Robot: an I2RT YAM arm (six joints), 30 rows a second.
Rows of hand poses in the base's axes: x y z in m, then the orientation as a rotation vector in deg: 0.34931, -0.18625, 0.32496, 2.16, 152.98, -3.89; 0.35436, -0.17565, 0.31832, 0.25, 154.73, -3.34; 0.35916, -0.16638, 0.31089, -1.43, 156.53, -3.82; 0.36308, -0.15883, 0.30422, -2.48, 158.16, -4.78; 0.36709, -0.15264, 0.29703, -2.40, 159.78, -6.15; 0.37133, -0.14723, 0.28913, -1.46, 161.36, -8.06; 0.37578, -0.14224, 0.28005, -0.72, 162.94, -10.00; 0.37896, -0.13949, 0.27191, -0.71, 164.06, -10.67; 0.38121, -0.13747, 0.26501, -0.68, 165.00, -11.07
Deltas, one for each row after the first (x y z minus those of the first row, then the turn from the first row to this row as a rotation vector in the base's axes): 0.00505, 0.01060, -0.00664, 0.12, 1.75, 1.42; 0.00985, 0.01987, -0.01407, -0.45, 3.60, 2.47; 0.01377, 0.02742, -0.02074, -1.23, 5.29, 3.00; 0.01778, 0.03361, -0.02793, -2.10, 6.96, 2.68; 0.02202, 0.03902, -0.03583, -3.19, 8.60, 1.68; 0.02647, 0.04401, -0.04491, -4.31, 10.27, 0.83; 0.02965, 0.04676, -0.05305, -4.70, 11.43, 0.70; 0.03190, 0.04878, -0.05995, -4.91, 12.39, 0.60
